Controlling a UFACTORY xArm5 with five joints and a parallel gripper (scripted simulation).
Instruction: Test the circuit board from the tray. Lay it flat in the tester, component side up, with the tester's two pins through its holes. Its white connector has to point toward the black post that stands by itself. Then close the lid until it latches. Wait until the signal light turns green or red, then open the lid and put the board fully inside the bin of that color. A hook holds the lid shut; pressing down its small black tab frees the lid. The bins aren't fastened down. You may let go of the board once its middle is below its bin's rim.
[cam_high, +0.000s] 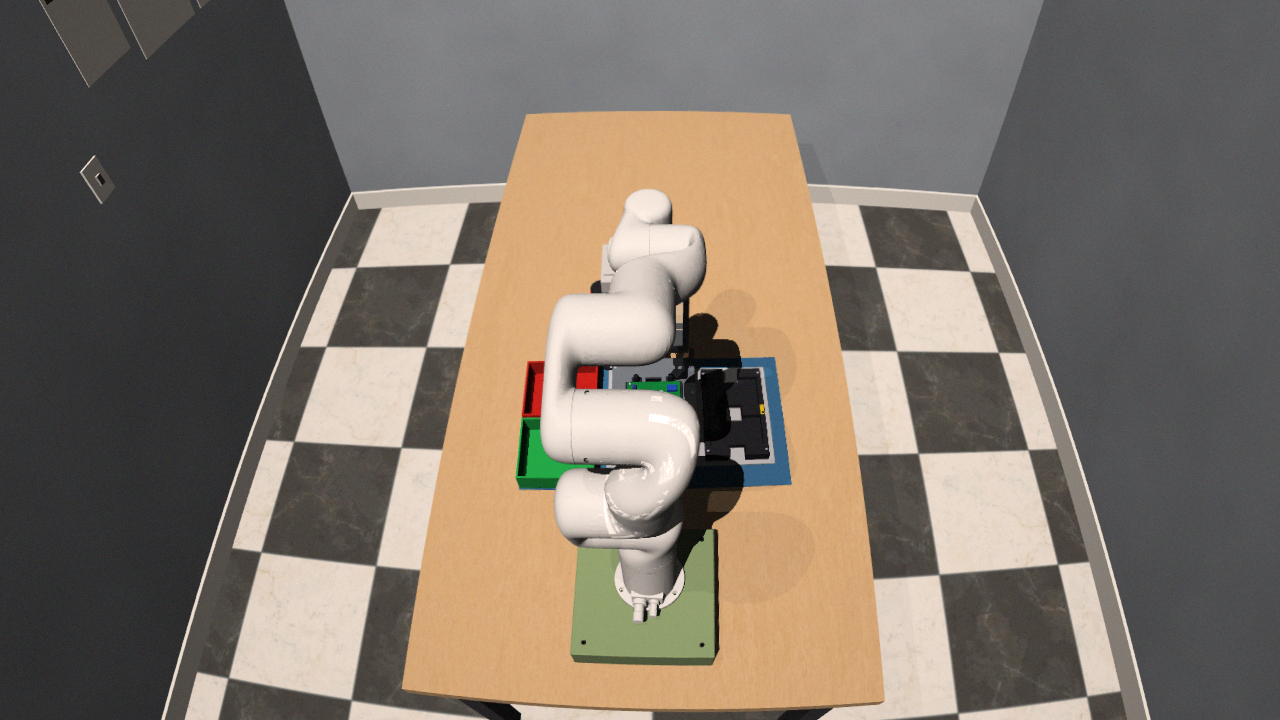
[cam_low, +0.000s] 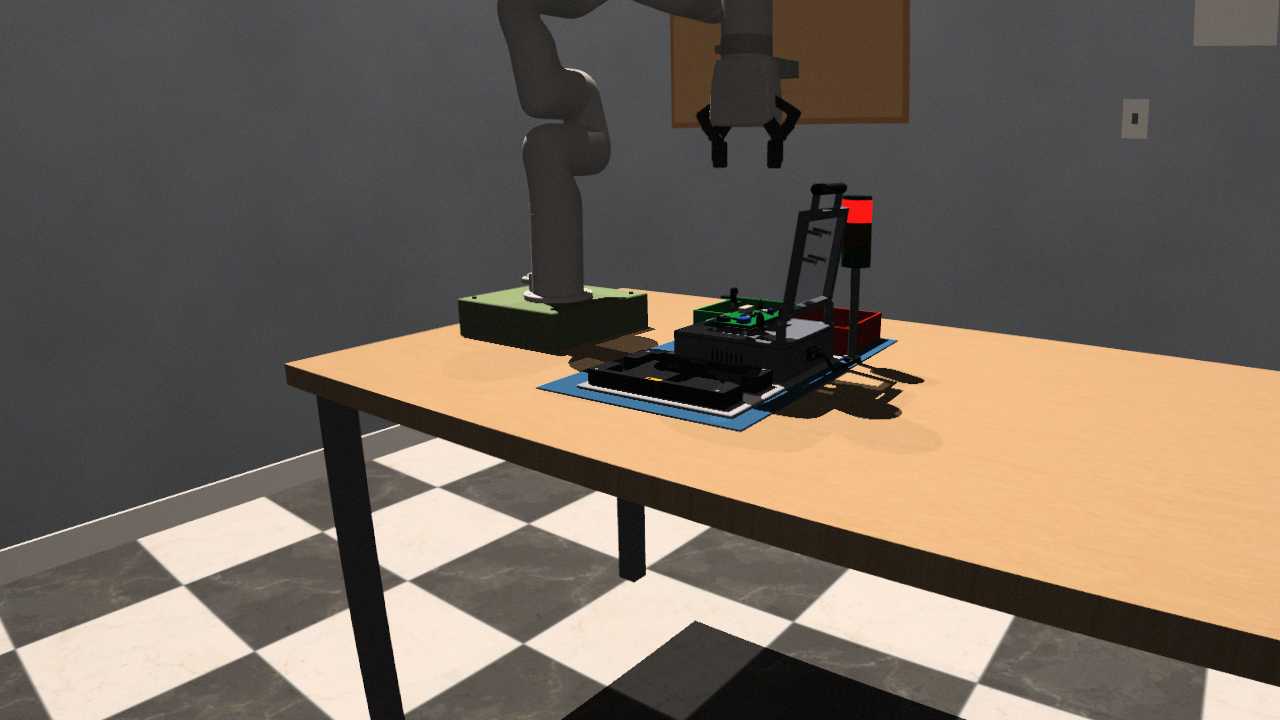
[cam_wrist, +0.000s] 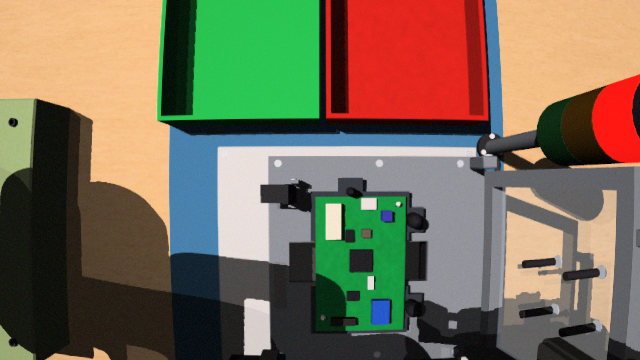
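Now: the green circuit board 230 mm below my hand. Also, from my hand: black tab: 70 mm behind, 50 mm to the left, 220 mm below; then tester lid: 120 mm ahead, 10 mm to the left, 120 mm below; then red bin: 30 mm ahead, 200 mm to the left, 290 mm below.
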